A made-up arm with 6 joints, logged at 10 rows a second.
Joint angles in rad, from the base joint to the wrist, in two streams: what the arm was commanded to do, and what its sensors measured. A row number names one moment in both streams.
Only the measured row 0 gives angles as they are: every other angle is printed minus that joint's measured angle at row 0.
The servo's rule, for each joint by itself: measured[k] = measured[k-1] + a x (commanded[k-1-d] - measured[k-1]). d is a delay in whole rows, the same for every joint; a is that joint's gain. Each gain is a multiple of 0.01, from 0.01 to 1. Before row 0 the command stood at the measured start. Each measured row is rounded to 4 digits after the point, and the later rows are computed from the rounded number. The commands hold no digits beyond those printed.
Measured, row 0:
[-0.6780, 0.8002, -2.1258, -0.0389, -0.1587, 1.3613]
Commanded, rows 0 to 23:
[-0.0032, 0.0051, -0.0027, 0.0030, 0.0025, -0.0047]
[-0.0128, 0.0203, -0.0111, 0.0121, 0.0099, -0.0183]
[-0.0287, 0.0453, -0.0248, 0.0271, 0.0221, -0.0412]
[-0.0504, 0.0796, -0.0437, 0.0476, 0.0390, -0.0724]
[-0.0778, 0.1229, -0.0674, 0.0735, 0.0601, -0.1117]
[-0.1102, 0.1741, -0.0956, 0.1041, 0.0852, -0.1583]
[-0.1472, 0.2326, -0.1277, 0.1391, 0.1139, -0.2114]
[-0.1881, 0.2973, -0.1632, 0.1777, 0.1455, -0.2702]
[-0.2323, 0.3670, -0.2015, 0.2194, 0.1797, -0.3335]
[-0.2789, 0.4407, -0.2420, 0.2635, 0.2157, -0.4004]
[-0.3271, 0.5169, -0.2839, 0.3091, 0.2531, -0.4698]
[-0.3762, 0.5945, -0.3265, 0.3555, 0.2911, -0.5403]
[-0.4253, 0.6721, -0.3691, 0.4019, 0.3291, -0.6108]
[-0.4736, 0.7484, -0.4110, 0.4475, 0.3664, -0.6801]
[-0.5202, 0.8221, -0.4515, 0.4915, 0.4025, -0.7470]
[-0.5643, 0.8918, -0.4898, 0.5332, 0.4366, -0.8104]
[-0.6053, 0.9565, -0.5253, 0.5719, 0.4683, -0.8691]
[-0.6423, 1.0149, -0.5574, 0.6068, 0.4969, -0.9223]
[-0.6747, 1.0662, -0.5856, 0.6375, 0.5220, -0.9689]
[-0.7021, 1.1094, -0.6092, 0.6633, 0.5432, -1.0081]
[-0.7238, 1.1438, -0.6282, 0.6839, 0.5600, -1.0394]
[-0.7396, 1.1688, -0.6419, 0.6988, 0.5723, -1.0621]
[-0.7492, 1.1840, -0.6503, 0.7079, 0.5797, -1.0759]
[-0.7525, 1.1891, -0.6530, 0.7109, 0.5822, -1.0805]
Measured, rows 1 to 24:
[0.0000, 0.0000, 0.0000, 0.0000, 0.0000, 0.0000]
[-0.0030, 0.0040, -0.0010, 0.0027, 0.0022, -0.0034]
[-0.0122, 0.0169, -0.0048, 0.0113, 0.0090, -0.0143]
[-0.0277, 0.0393, -0.0124, 0.0257, 0.0205, -0.0339]
[-0.0490, 0.0711, -0.0243, 0.0456, 0.0368, -0.0620]
[-0.0761, 0.1120, -0.0407, 0.0710, 0.0573, -0.0983]
[-0.1082, 0.1611, -0.0616, 0.1011, 0.0819, -0.1421]
[-0.1449, 0.2176, -0.0867, 0.1357, 0.1101, -0.1927]
[-0.1855, 0.2806, -0.1158, 0.1739, 0.1413, -0.2493]
[-0.2295, 0.3489, -0.1484, 0.2153, 0.1751, -0.3108]
[-0.2759, 0.4214, -0.1840, 0.2592, 0.2108, -0.3762]
[-0.3240, 0.4968, -0.2220, 0.3046, 0.2480, -0.4445]
[-0.3731, 0.5740, -0.2617, 0.3509, 0.2859, -0.5144]
[-0.4222, 0.6515, -0.3025, 0.3973, 0.3239, -0.5848]
[-0.4705, 0.7281, -0.3437, 0.4430, 0.3613, -0.6544]
[-0.5172, 0.8024, -0.3847, 0.4871, 0.3976, -0.7220]
[-0.5615, 0.8730, -0.4246, 0.5291, 0.4319, -0.7865]
[-0.6027, 0.9390, -0.4629, 0.5680, 0.4639, -0.8468]
[-0.6399, 0.9990, -0.4988, 0.6033, 0.4929, -0.9019]
[-0.6726, 1.0521, -0.5318, 0.6344, 0.5185, -0.9508]
[-0.7003, 1.0974, -0.5612, 0.6607, 0.5402, -0.9926]
[-0.7224, 1.1341, -0.5867, 0.6818, 0.5576, -1.0268]
[-0.7386, 1.1615, -0.6077, 0.6973, 0.5705, -1.0526]
[-0.7486, 1.1793, -0.6239, 0.7069, 0.5786, -1.0696]
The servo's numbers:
d 1
a 0.94 0.79 0.38 0.91 0.88 0.73

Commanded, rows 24 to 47:
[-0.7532, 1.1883, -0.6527, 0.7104, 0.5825, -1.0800]
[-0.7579, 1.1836, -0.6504, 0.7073, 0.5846, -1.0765]
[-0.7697, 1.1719, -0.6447, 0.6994, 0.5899, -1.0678]
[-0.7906, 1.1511, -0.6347, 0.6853, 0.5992, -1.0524]
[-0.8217, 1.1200, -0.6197, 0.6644, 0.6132, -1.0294]
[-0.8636, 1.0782, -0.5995, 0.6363, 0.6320, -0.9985]
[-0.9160, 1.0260, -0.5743, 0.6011, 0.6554, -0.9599]
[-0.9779, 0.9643, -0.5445, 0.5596, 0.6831, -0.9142]
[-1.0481, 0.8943, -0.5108, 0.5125, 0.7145, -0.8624]
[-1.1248, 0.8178, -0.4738, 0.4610, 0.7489, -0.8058]
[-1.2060, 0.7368, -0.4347, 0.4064, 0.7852, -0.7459]
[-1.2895, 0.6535, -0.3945, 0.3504, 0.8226, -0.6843]
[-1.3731, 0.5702, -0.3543, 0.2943, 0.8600, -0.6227]
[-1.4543, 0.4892, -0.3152, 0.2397, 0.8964, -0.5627]
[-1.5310, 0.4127, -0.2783, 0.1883, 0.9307, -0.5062]
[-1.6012, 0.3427, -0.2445, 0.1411, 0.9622, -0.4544]
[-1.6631, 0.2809, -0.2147, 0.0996, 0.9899, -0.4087]
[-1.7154, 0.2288, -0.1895, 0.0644, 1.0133, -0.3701]
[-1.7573, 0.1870, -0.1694, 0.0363, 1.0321, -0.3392]
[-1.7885, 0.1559, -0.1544, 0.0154, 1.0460, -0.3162]
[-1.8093, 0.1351, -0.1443, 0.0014, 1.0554, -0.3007]
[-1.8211, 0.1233, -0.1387, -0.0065, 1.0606, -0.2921]
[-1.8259, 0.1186, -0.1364, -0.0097, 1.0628, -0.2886]
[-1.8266, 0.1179, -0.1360, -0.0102, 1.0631, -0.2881]
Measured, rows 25 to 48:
[-0.7523, 1.1870, -0.6350, 0.7105, 0.5818, -1.0776]
[-0.7531, 1.1880, -0.6417, 0.7104, 0.5824, -1.0794]
[-0.7576, 1.1845, -0.6450, 0.7076, 0.5843, -1.0773]
[-0.7690, 1.1745, -0.6449, 0.7001, 0.5892, -1.0704]
[-0.7893, 1.1560, -0.6410, 0.6866, 0.5980, -1.0573]
[-0.8198, 1.1276, -0.6329, 0.6664, 0.6114, -1.0369]
[-0.8610, 1.0886, -0.6202, 0.6390, 0.6295, -1.0089]
[-0.9127, 1.0391, -0.6028, 0.6045, 0.6523, -0.9731]
[-0.9740, 0.9800, -0.5806, 0.5636, 0.6794, -0.9301]
[-1.0437, 0.9123, -0.5541, 0.5171, 0.7103, -0.8807]
[-1.1199, 0.8376, -0.5236, 0.4660, 0.7443, -0.8260]
[-1.2008, 0.7580, -0.4898, 0.4118, 0.7803, -0.7675]
[-1.2842, 0.6754, -0.4536, 0.3559, 0.8175, -0.7068]
[-1.3678, 0.5923, -0.4159, 0.2998, 0.8549, -0.6454]
[-1.4491, 0.5109, -0.3776, 0.2451, 0.8914, -0.5850]
[-1.5261, 0.4333, -0.3399, 0.1934, 0.9260, -0.5275]
[-1.5967, 0.3617, -0.3036, 0.1458, 0.9579, -0.4741]
[-1.6591, 0.2979, -0.2698, 0.1038, 0.9861, -0.4264]
[-1.7120, 0.2433, -0.2393, 0.0679, 1.0100, -0.3853]
[-1.7546, 0.1988, -0.2127, 0.0391, 1.0294, -0.3516]
[-1.7865, 0.1649, -0.1905, 0.0175, 1.0440, -0.3258]
[-1.8079, 0.1414, -0.1729, 0.0028, 1.0540, -0.3075]
[-1.8203, 0.1271, -0.1599, -0.0057, 1.0598, -0.2963]
[-1.8256, 0.1204, -0.1510, -0.0093, 1.0624, -0.2907]

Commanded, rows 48 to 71:
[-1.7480, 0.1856, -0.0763, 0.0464, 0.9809, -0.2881]
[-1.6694, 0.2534, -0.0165, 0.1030, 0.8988, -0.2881]
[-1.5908, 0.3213, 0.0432, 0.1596, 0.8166, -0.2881]
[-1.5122, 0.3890, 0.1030, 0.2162, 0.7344, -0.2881]
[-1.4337, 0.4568, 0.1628, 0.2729, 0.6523, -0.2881]
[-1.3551, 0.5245, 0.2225, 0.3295, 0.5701, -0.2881]
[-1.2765, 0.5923, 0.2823, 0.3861, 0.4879, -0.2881]
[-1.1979, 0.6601, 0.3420, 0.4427, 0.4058, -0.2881]
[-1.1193, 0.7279, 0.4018, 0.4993, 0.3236, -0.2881]
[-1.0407, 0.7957, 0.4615, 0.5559, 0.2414, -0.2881]
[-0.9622, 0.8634, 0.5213, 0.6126, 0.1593, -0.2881]
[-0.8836, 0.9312, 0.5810, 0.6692, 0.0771, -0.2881]
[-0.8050, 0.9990, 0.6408, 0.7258, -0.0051, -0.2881]
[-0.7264, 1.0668, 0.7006, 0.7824, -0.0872, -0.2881]
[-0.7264, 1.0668, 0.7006, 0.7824, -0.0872, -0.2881]
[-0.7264, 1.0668, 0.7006, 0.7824, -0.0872, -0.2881]
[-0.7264, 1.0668, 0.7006, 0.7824, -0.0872, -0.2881]
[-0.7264, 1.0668, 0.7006, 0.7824, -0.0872, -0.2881]
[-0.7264, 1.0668, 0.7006, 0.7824, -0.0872, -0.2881]
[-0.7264, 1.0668, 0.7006, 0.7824, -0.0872, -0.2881]
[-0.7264, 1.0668, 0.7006, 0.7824, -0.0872, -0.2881]
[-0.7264, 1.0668, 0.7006, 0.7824, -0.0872, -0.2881]
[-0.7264, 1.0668, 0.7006, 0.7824, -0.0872, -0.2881]
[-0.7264, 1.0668, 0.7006, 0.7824, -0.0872, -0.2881]
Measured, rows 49 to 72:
[-1.8265, 0.1184, -0.1453, -0.0101, 1.0630, -0.2888]
[-1.7527, 0.1715, -0.1191, 0.0413, 0.9908, -0.2883]
[-1.6744, 0.2362, -0.0801, 0.0974, 0.9098, -0.2882]
[-1.5958, 0.3034, -0.0332, 0.1540, 0.8278, -0.2881]
[-1.5172, 0.3710, 0.0186, 0.2106, 0.7456, -0.2881]
[-1.4387, 0.4388, 0.0734, 0.2673, 0.6635, -0.2881]
[-1.3601, 0.5065, 0.1301, 0.3239, 0.5813, -0.2881]
[-1.2815, 0.5743, 0.1879, 0.3805, 0.4991, -0.2881]
[-1.2029, 0.6421, 0.2465, 0.4371, 0.4170, -0.2881]
[-1.1243, 0.7099, 0.3055, 0.4937, 0.3348, -0.2881]
[-1.0457, 0.7777, 0.3648, 0.5503, 0.2526, -0.2881]
[-0.9672, 0.8454, 0.4243, 0.6070, 0.1705, -0.2881]
[-0.8886, 0.9132, 0.4838, 0.6636, 0.0883, -0.2881]
[-0.8100, 0.9810, 0.5435, 0.7202, 0.0061, -0.2881]
[-0.7314, 1.0488, 0.6032, 0.7768, -0.0760, -0.2881]
[-0.7267, 1.0630, 0.6402, 0.7819, -0.0859, -0.2881]
[-0.7264, 1.0660, 0.6632, 0.7824, -0.0870, -0.2881]
[-0.7264, 1.0666, 0.6774, 0.7824, -0.0872, -0.2881]
[-0.7264, 1.0668, 0.6862, 0.7824, -0.0872, -0.2881]
[-0.7264, 1.0668, 0.6917, 0.7824, -0.0872, -0.2881]
[-0.7264, 1.0668, 0.6951, 0.7824, -0.0872, -0.2881]
[-0.7264, 1.0668, 0.6972, 0.7824, -0.0872, -0.2881]
[-0.7264, 1.0668, 0.6985, 0.7824, -0.0872, -0.2881]
[-0.7264, 1.0668, 0.6993, 0.7824, -0.0872, -0.2881]

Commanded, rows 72 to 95:
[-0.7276, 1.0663, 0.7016, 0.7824, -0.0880, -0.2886]
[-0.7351, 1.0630, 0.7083, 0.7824, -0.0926, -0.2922]
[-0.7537, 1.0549, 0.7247, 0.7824, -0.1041, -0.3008]
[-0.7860, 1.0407, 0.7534, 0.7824, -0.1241, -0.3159]
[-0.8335, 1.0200, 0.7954, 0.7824, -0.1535, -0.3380]
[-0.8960, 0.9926, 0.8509, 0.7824, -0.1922, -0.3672]
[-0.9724, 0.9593, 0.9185, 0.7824, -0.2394, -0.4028]
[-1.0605, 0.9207, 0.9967, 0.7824, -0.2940, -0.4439]
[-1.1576, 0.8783, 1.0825, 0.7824, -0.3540, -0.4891]
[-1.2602, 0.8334, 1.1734, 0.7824, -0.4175, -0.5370]
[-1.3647, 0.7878, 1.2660, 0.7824, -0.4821, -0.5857]
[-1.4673, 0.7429, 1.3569, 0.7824, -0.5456, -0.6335]
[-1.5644, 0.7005, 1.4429, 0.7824, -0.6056, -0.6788]
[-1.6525, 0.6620, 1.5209, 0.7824, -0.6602, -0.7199]
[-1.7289, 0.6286, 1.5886, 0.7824, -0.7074, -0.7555]
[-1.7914, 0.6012, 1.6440, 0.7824, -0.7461, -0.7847]
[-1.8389, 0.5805, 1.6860, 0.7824, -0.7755, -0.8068]
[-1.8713, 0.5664, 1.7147, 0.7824, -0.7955, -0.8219]
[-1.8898, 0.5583, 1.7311, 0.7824, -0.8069, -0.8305]
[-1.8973, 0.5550, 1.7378, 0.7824, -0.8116, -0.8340]
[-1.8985, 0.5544, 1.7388, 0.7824, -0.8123, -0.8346]
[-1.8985, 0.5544, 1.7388, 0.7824, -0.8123, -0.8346]
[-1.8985, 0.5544, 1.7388, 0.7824, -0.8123, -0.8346]
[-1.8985, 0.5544, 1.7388, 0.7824, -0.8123, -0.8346]
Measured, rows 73 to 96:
[-0.7264, 1.0668, 0.6998, 0.7824, -0.0872, -0.2881]
[-0.7275, 1.0664, 0.7005, 0.7824, -0.0879, -0.2885]
[-0.7346, 1.0637, 0.7035, 0.7824, -0.0920, -0.2912]
[-0.7526, 1.0567, 0.7116, 0.7824, -0.1026, -0.2982]
[-0.7840, 1.0441, 0.7275, 0.7824, -0.1215, -0.3111]
[-0.8305, 1.0251, 0.7533, 0.7824, -0.1497, -0.3307]
[-0.8921, 0.9994, 0.7904, 0.7824, -0.1871, -0.3573]
[-0.9676, 0.9677, 0.8391, 0.7824, -0.2331, -0.3905]
[-1.0549, 0.9306, 0.8990, 0.7824, -0.2867, -0.4295]
[-1.1514, 0.8893, 0.9687, 0.7824, -0.3459, -0.4730]
[-1.2537, 0.8451, 1.0465, 0.7824, -0.4089, -0.5197]
[-1.3580, 0.7998, 1.1299, 0.7824, -0.4733, -0.5679]
[-1.4607, 0.7548, 1.2162, 0.7824, -0.5369, -0.6158]
[-1.5582, 0.7119, 1.3023, 0.7824, -0.5974, -0.6618]
[-1.6468, 0.6725, 1.3854, 0.7824, -0.6527, -0.7042]
[-1.7240, 0.6378, 1.4626, 0.7824, -0.7008, -0.7416]
[-1.7874, 0.6089, 1.5315, 0.7824, -0.7407, -0.7731]
[-1.8358, 0.5865, 1.5902, 0.7824, -0.7713, -0.7977]
[-1.8692, 0.5706, 1.6375, 0.7824, -0.7926, -0.8154]
[-1.8886, 0.5609, 1.6731, 0.7824, -0.8052, -0.8264]
[-1.8968, 0.5562, 1.6977, 0.7824, -0.8108, -0.8319]
[-1.8984, 0.5548, 1.7133, 0.7824, -0.8121, -0.8339]
[-1.8985, 0.5545, 1.7230, 0.7824, -0.8123, -0.8344]
[-1.8985, 0.5544, 1.7290, 0.7824, -0.8123, -0.8345]

